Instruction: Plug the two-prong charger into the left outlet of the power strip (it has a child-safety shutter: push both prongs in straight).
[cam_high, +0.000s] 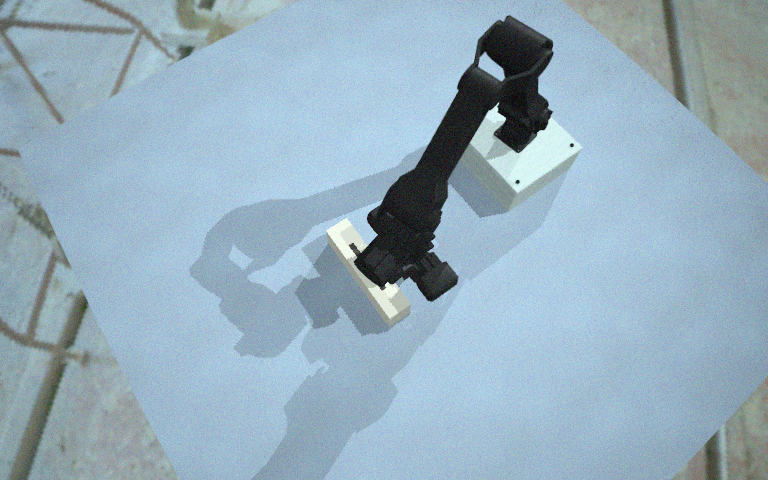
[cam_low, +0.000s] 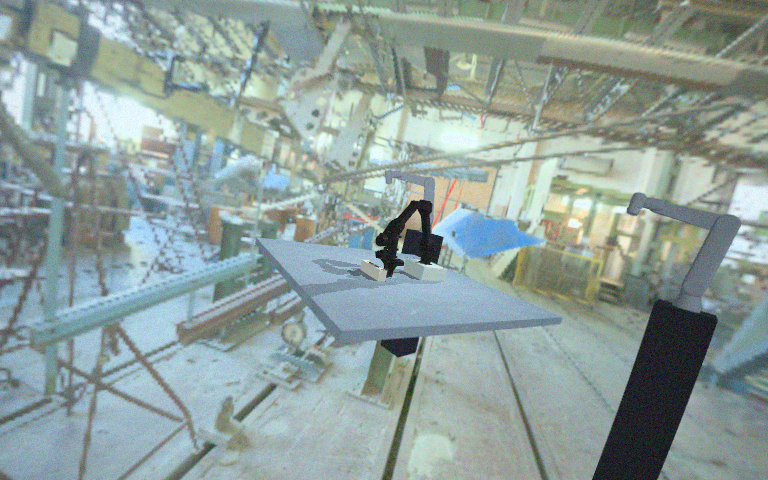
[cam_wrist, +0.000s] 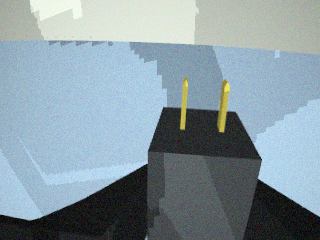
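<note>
My gripper tip is now 2 cm short of the dark grey charger and 1 cm below it.
</note>
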